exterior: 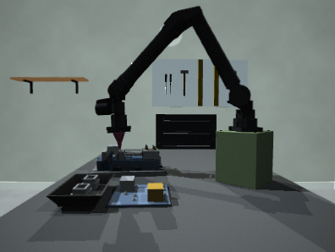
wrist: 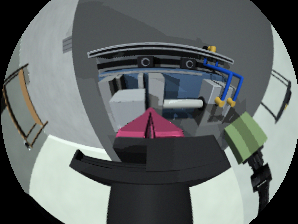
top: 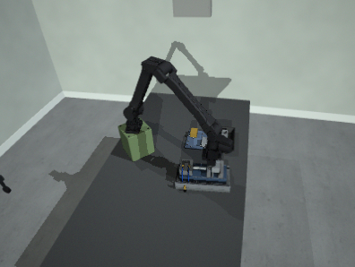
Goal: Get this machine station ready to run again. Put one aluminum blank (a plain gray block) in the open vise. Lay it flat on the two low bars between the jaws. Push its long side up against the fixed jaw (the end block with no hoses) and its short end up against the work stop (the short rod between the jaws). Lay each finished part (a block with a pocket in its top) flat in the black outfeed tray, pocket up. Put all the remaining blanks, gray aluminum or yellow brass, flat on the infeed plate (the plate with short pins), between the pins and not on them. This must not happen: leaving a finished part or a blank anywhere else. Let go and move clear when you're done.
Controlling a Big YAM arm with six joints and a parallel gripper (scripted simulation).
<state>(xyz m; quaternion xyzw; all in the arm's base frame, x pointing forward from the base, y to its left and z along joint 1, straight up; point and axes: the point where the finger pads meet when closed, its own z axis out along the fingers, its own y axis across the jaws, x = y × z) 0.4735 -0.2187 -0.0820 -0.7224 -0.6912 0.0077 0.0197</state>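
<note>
The gray aluminum blank lies 30 mm ahead of my hand and 10 mm below it. Round my hand: vise 40 mm behind, 70 mm below; yellow brass blank 110 mm behind, 390 mm to the left, 80 mm below.
</note>
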